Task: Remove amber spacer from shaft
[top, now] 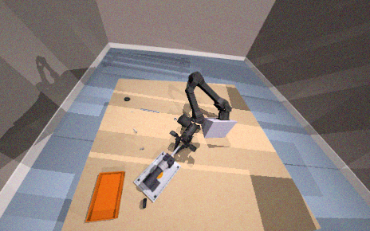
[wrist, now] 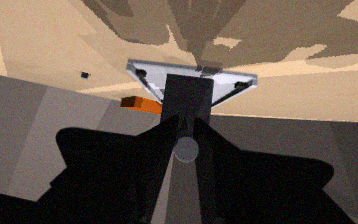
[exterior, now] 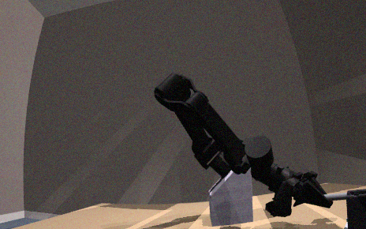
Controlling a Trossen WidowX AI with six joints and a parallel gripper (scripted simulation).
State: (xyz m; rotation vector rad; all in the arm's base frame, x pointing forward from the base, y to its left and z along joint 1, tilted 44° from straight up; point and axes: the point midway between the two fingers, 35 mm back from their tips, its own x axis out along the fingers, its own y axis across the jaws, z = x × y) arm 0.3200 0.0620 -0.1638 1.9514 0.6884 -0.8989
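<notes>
My gripper tip is 40 mm short of the grey shaft, 40 mm to the right of it and 20 mm below it. The rest, counted from my gripper tip: orange tray 340 mm ahead, 180 mm to the left, 50 mm below.
</notes>
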